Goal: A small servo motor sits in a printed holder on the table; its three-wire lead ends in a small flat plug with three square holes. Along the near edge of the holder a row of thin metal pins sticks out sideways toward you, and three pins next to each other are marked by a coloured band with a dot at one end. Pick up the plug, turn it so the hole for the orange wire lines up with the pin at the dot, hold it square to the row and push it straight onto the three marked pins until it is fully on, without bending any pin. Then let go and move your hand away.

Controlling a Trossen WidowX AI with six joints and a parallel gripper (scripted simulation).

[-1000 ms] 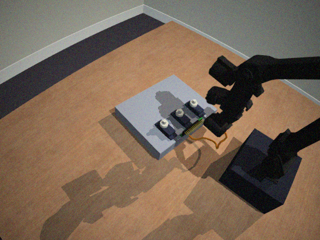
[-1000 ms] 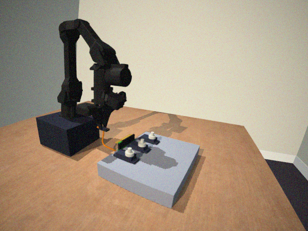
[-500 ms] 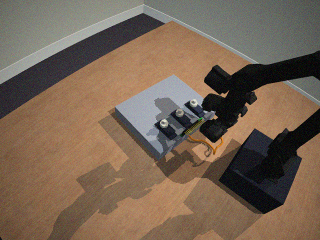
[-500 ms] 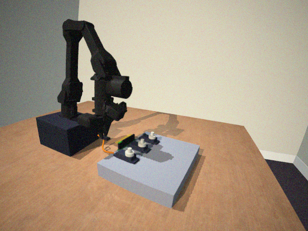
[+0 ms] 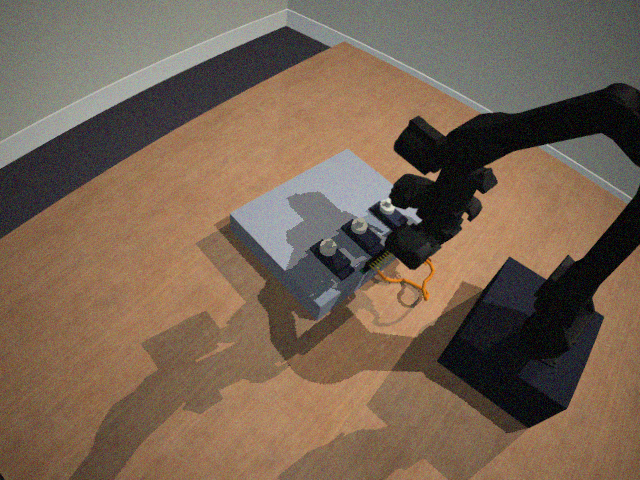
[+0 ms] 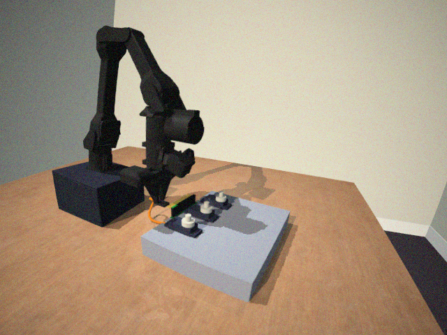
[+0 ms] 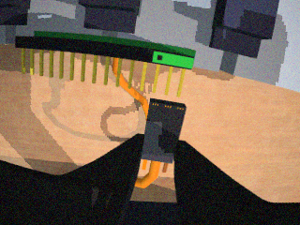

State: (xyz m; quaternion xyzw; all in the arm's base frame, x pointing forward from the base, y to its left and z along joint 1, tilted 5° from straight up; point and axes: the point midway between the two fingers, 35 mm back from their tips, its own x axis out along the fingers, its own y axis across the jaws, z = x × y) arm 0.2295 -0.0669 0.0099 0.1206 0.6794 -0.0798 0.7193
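Now: gripper tip 4 cm short of the green mark and 1 cm to the left of it. Round my gripper tip: pin strip (6 cm ahead, 3 cm to the left, 1 cm below); grey holder block (21 cm ahead, 2 cm to the right, 5 cm below).
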